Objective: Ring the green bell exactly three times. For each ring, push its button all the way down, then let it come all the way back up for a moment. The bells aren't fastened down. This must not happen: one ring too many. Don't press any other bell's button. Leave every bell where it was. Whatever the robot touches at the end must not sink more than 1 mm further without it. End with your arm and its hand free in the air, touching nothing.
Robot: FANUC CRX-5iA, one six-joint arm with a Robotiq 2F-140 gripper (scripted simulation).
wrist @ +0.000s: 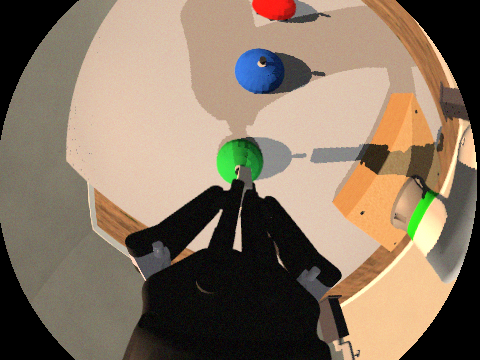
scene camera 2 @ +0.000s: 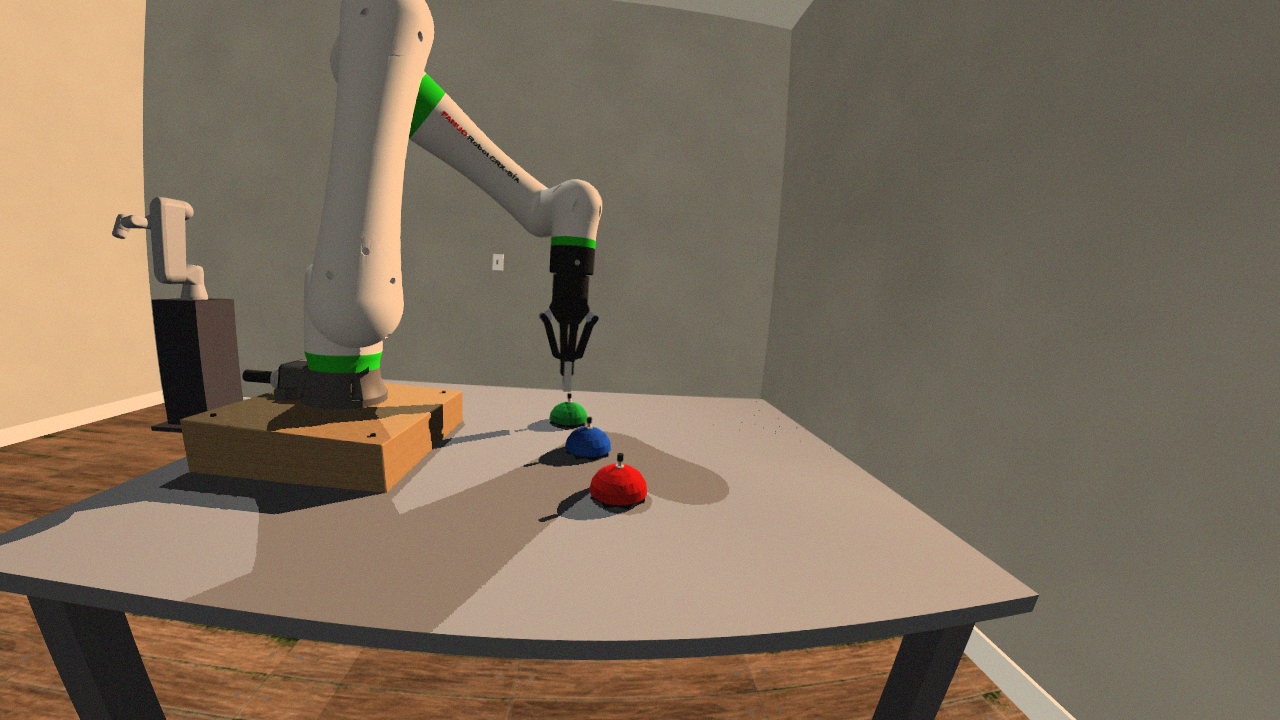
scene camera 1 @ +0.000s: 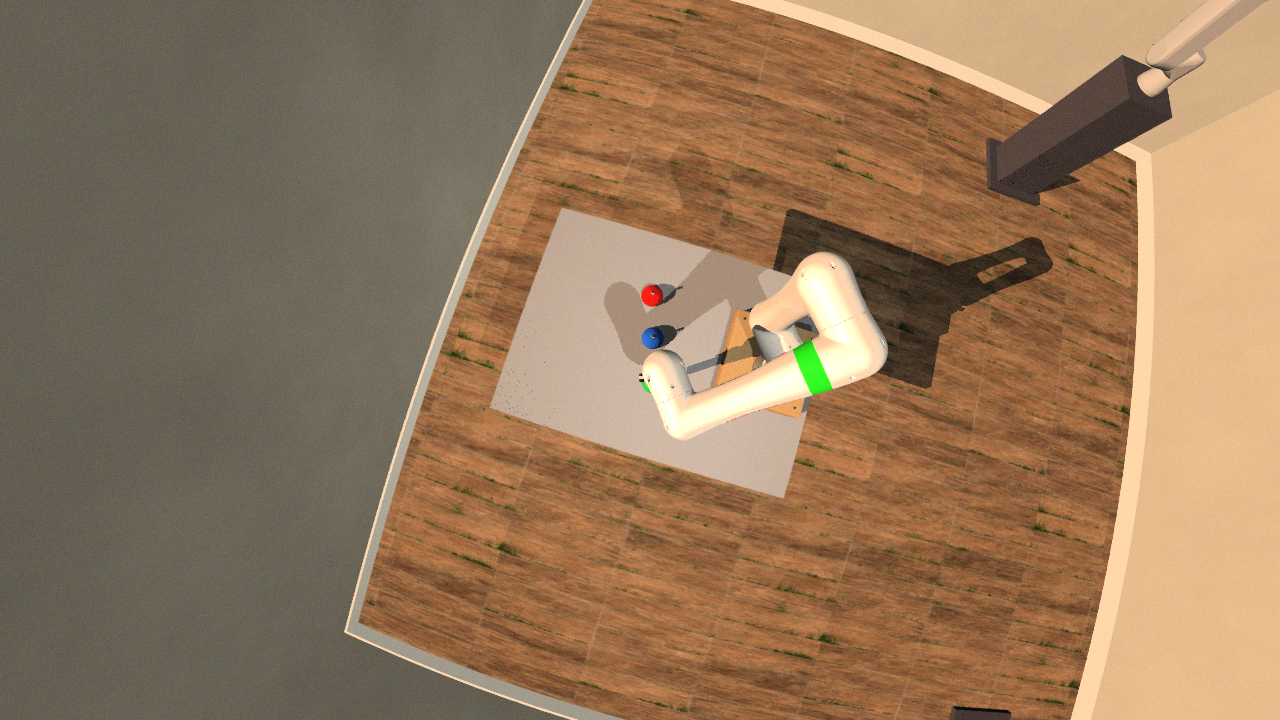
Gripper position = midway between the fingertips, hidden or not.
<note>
I see my gripper (scene camera 2: 566, 390), a green bell (scene camera 2: 569, 414), a red bell (scene camera 2: 619, 485) and a blue bell (scene camera 2: 587, 442).
The green bell also shows in the wrist view (wrist: 239, 152). The blue bell is seen too in the wrist view (wrist: 253, 72). My gripper is seen too in the wrist view (wrist: 243, 175).
</note>
